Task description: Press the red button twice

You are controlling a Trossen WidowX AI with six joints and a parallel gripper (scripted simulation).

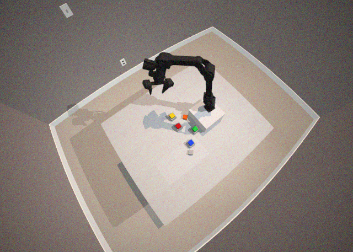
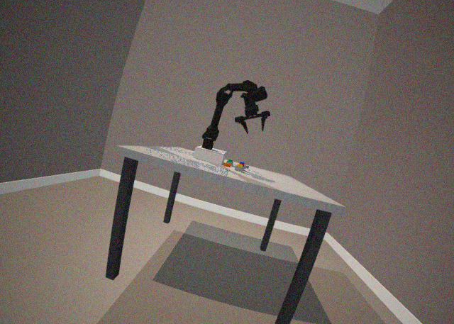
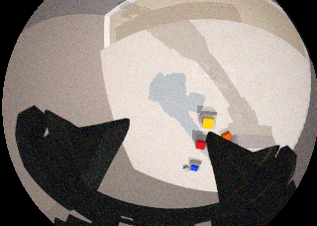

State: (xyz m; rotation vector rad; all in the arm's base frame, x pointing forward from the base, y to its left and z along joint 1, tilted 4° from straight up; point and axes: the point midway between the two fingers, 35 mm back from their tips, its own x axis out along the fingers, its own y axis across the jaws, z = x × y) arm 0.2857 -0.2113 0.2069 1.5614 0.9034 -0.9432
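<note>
Right now the red button is 30 mm behind my gripper tip, 200 mm to the left of it and 210 mm below it. Also, from my gripper tip: yellow button: 40 mm behind, 110 mm to the left, 210 mm below; then orange block: 120 mm behind, 160 mm to the left, 230 mm below; then green button: 120 mm behind, 290 mm to the left, 210 mm below.
</note>
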